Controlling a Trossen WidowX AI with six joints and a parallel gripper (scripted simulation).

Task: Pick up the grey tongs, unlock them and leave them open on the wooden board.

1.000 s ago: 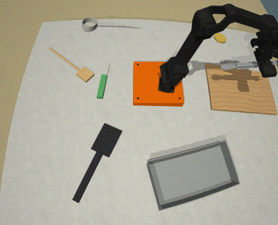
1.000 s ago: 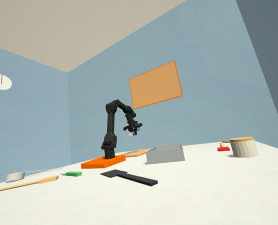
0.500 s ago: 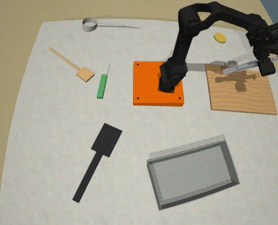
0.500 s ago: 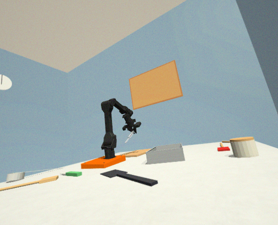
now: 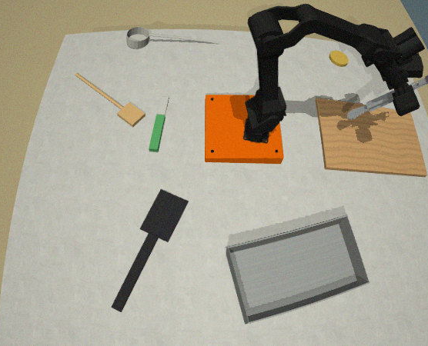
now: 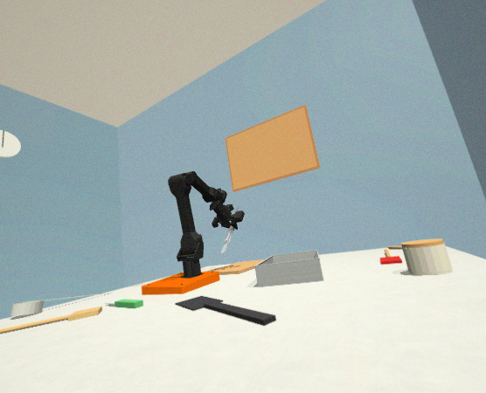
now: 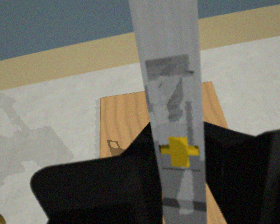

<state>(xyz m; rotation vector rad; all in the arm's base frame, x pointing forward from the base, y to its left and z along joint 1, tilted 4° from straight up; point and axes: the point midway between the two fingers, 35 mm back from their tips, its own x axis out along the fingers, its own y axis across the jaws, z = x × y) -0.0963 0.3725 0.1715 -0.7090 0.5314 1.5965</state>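
Right now my gripper tip is 20 mm to the left of the yellow lock piece and 30 mm below it. From my gripper tip the other things lie so: roasting tin (440 mm ahead, 250 mm to the right, 180 mm below); yellow disc (310 mm behind, 120 mm to the right, 200 mm below); wooden board (10 mm ahead, 20 mm to the right, 200 mm below).
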